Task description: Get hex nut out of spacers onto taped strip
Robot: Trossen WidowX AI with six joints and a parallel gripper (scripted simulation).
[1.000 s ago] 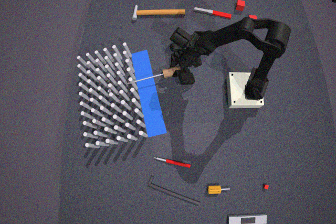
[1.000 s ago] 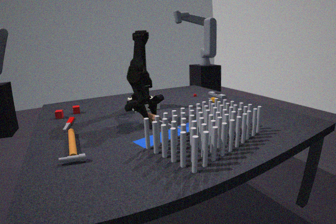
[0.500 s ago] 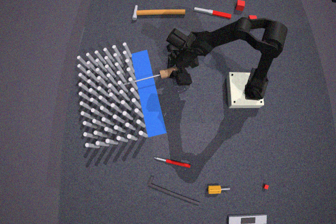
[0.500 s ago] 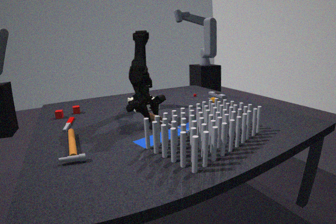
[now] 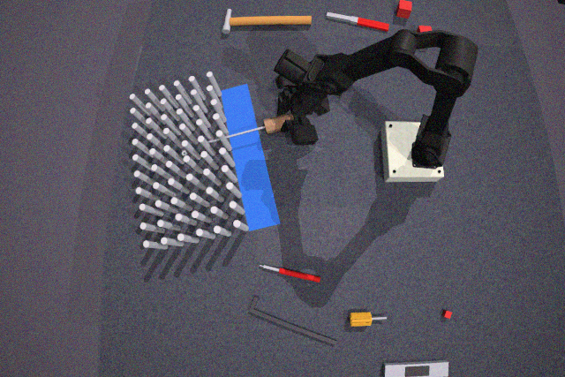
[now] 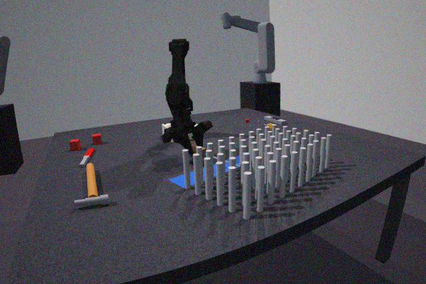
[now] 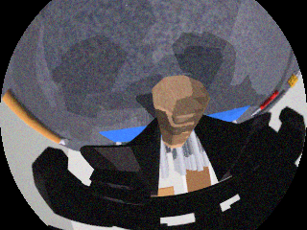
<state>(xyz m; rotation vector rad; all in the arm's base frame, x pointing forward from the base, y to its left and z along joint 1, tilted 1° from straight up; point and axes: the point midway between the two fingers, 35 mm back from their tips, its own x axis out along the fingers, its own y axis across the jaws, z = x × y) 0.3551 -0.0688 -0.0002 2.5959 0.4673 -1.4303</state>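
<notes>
My gripper tip is 80 mm short of the blue taped strip, 70 mm to the right of it and 30 mm above it. Round my gripper tip: small red cube (460 mm behind, 450 mm to the left, 20 mm below); red screwdriver (40 mm behind, 370 mm to the left, 20 mm below); yellow-handled screwdriver (250 mm behind, 470 mm to the left, 10 mm below).
</notes>
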